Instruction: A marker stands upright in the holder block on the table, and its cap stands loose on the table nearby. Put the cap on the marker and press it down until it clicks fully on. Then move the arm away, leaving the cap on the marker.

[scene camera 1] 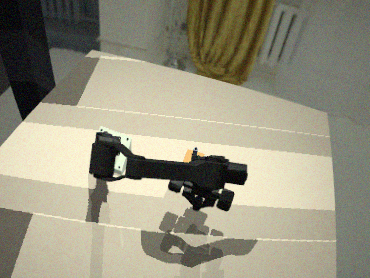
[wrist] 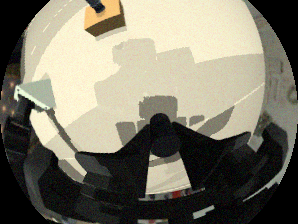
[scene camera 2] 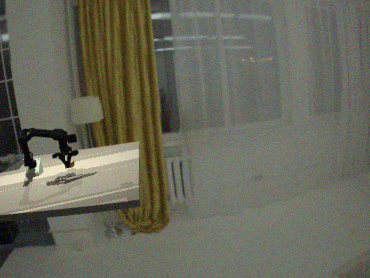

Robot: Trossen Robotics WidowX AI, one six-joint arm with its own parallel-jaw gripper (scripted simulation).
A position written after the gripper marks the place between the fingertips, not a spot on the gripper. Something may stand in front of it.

The gripper (scene camera 1: 197, 205) holds a dark cap (wrist: 164, 142).
The gripper also shows in the wrist view (wrist: 160, 126).
